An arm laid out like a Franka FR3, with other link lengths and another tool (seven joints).
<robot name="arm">
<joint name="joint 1" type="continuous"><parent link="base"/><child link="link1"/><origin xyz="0 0 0.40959" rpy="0 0 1.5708"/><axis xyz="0 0 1"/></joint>
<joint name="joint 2" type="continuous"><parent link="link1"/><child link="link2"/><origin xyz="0 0 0" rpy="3.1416 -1.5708 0"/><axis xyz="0 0 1"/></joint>
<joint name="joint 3" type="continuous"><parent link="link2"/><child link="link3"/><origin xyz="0.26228 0 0" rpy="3.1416 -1.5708 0"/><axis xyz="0 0 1"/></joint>
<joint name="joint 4" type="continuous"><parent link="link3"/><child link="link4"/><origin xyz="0 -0.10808 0" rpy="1.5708 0 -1.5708"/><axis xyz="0 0 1"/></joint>
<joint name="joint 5" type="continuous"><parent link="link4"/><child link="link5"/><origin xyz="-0.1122 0.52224 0" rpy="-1.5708 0 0"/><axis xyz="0 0 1"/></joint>
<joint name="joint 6" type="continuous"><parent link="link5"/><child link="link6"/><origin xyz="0 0 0" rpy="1.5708 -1.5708 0"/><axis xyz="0 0 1"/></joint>
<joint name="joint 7" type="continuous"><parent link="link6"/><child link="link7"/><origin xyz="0 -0.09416 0" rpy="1.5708 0 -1.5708"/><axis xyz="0 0 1"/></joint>
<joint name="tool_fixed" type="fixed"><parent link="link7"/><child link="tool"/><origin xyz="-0.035 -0.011 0.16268" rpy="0 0.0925 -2.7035"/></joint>
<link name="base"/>
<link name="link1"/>
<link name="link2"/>
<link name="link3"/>
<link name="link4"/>
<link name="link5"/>
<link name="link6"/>
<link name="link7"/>
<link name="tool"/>
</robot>
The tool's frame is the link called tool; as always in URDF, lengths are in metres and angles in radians. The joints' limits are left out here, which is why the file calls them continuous.
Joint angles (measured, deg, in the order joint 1, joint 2, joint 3, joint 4, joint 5, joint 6, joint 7), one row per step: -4.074, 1.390, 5.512, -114.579, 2.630, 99.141, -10.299; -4.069, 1.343, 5.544, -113.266, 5.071, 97.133, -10.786; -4.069, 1.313, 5.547, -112.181, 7.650, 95.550, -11.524; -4.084, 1.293, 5.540, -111.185, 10.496, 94.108, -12.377; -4.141, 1.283, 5.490, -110.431, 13.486, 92.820, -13.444; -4.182, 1.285, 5.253, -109.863, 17.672, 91.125, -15.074; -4.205, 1.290, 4.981, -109.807, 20.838, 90.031, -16.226; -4.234, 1.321, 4.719, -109.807, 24.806, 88.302, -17.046; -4.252, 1.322, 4.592, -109.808, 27.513, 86.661, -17.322; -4.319, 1.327, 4.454, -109.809, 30.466, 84.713, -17.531; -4.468, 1.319, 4.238, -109.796, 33.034, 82.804, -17.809
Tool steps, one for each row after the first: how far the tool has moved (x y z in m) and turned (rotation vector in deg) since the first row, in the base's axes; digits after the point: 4 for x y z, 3 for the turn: 0.0008, 0.0068, 0.0129, 2.387, 0.673, -0.418; 0.0015, 0.0135, 0.0240, 5.023, 1.125, -0.599; 0.0021, 0.0207, 0.0346, 7.982, 1.486, -0.708; 0.0022, 0.0272, 0.0433, 11.173, 1.859, -0.684; 0.0008, 0.0348, 0.0514, 15.731, 2.622, -0.581; -0.0011, 0.0395, 0.0546, 19.178, 3.286, -0.672; -0.0045, 0.0468, 0.0586, 23.390, 4.594, -1.167; -0.0080, 0.0527, 0.0622, 26.260, 5.944, -1.548; -0.0120, 0.0585, 0.0667, 29.418, 7.544, -1.977; -0.0156, 0.0615, 0.0715, 32.271, 8.998, -2.306
